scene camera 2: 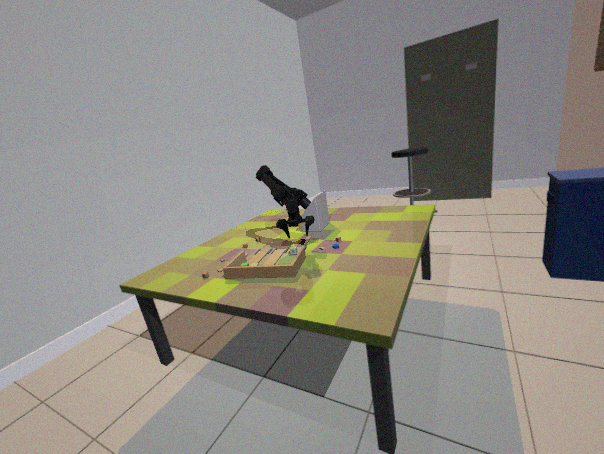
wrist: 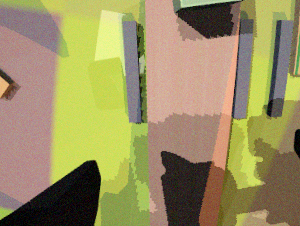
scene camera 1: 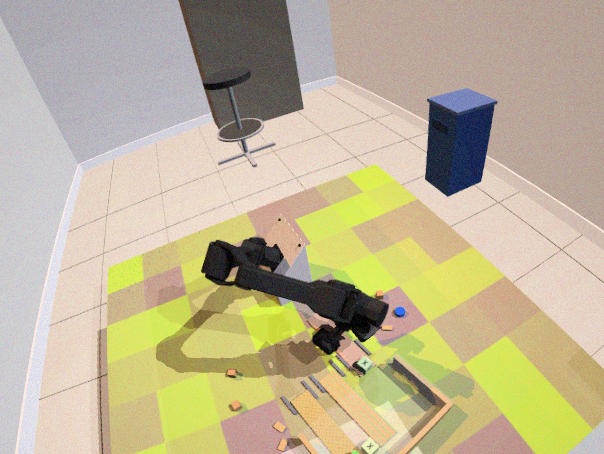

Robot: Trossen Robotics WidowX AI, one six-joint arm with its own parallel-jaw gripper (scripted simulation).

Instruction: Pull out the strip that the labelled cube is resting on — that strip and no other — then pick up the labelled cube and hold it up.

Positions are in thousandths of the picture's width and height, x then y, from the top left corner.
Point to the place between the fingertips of my gripper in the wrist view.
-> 662,688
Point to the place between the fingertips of my gripper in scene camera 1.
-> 575,746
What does my gripper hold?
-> Nothing.
